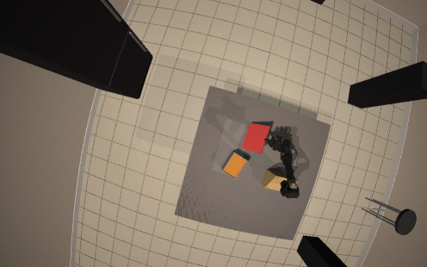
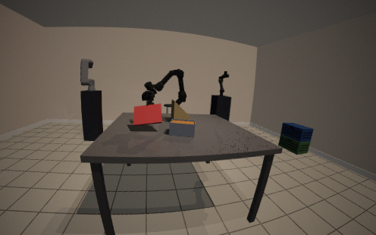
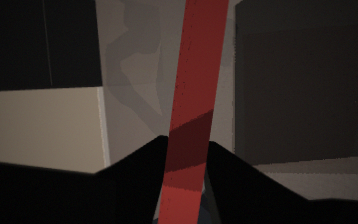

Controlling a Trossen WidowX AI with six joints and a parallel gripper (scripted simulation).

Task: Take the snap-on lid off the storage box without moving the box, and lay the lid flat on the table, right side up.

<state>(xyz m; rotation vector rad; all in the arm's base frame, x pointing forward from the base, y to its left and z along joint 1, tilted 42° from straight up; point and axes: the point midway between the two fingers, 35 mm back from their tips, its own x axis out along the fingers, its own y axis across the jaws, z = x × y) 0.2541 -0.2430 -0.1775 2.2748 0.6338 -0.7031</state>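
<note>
Right now my gripper tip is 6 cm short of the red lid and 5 cm above it. From my gripper tip the other things lie so: storage box (16 cm ahead, 28 cm to the left, 14 cm below).
</note>
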